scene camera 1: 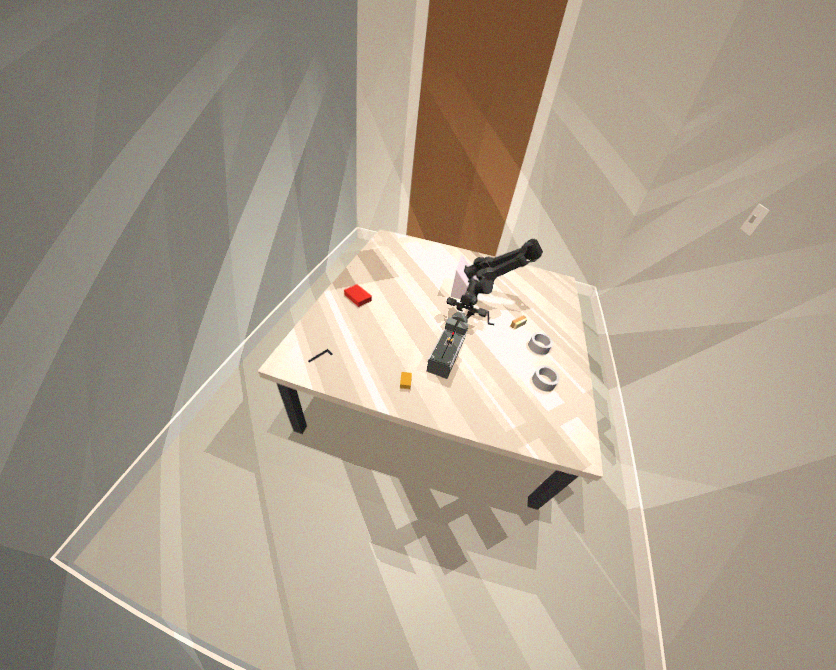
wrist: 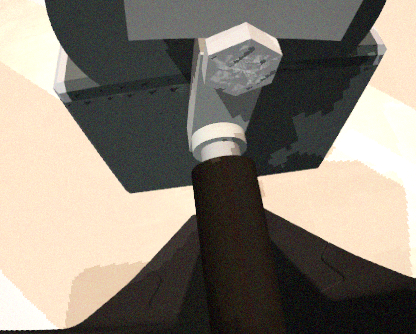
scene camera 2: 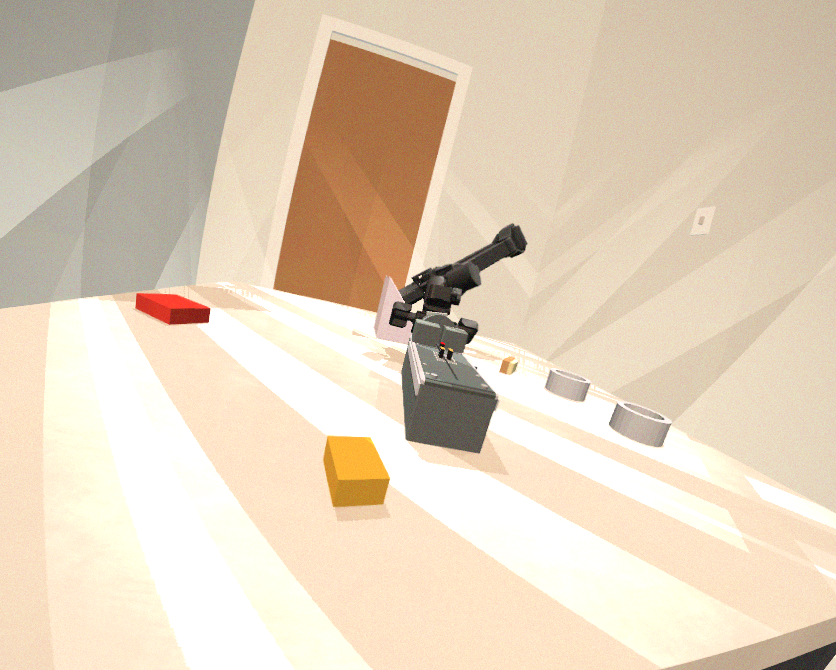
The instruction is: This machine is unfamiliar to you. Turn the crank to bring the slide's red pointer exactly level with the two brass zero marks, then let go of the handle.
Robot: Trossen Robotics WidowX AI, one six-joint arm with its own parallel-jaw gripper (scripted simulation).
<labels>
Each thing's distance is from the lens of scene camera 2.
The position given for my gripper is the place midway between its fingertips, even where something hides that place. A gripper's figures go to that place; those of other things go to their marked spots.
my gripper (scene camera 2: 428, 355): 63 cm
red block (scene camera 2: 172, 309): 67 cm
yellow block (scene camera 2: 356, 476): 25 cm
The marked spots on the red block and the yellow block are 50 cm apart.
</labels>
